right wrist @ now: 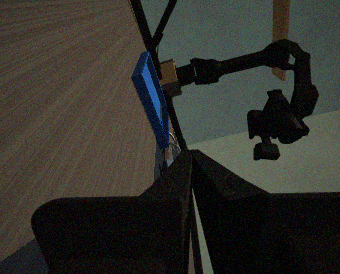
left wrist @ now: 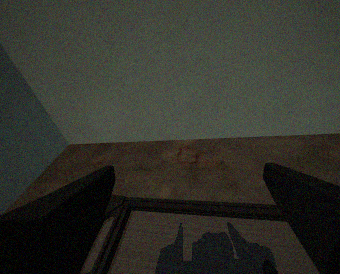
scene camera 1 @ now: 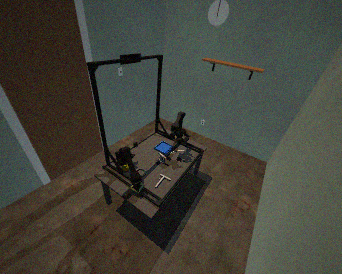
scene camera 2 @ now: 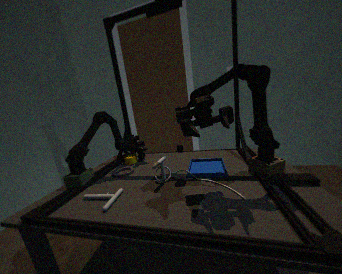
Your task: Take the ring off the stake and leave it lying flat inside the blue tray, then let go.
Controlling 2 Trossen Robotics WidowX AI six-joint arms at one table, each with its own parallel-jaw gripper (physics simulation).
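Seen in the pictures: left gripper, fingertip midpoint: [right wrist: 252, 148] [left wrist: 188, 171] [scene camera 1: 188, 139] [scene camera 2: 213, 131]; right gripper, fingertip midpoint: [right wrist: 190, 157] [scene camera 1: 135, 154] [scene camera 2: 147, 148]; left arm's base, origin of the base link: [right wrist: 177, 77] [scene camera 2: 265, 159]; right arm's base, origin of the base link: [scene camera 1: 137, 186] [scene camera 2: 78, 172].
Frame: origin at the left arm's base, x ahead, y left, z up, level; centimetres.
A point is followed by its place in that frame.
Observation:
In scene camera 2 the stake [scene camera 2: 163, 171] @(x 42.7, y -23.3, z -3.0 cm) [scene camera 1: 162, 157], a pale post with a crossbar, stands mid-table. The ring [scene camera 2: 170, 175] @(x 40.1, y -20.6, z -4.9 cm) hangs around its post, below the crossbar. The blue tray [scene camera 2: 207, 167] @(x 18.1, y -19.9, z -6.6 cm) [scene camera 1: 163, 147] @(x 17.7, y -21.0, z -6.6 cm) [right wrist: 152, 95] @(x 17.7, y -19.8, z -6.6 cm) lies to the right of the stake in scene camera 2. My left gripper [scene camera 2: 208, 125] @(x 32.5, y 6.2, z 19.5 cm) [left wrist: 188, 171] @(x 32.5, y 6.2, z 19.5 cm) is open and empty, high above the table. My right gripper [scene camera 2: 143, 147] @(x 43.9, y -53.2, z 2.4 cm) [right wrist: 190, 157] @(x 43.9, y -53.2, z 2.4 cm) is shut and empty, left of and behind the stake in scene camera 2, apart from the ring. In the right wrist view its fingers hide the stake.
A pale T-shaped piece [scene camera 2: 113, 199] @(x 67.4, y -17.1, z -5.8 cm) [scene camera 1: 162, 180] @(x 72.4, y -22.3, z -5.7 cm) lies at the front left in scene camera 2. A yellow object [scene camera 2: 130, 160] @(x 57.0, y -56.5, z -4.0 cm) lies near my right gripper. A dark loop [scene camera 2: 121, 171] @(x 65.0, y -48.6, z -6.8 cm) lies left of the stake. A thin pale cable [scene camera 2: 227, 186] @(x 22.3, y -0.5, z -6.5 cm) curves in front of the tray.

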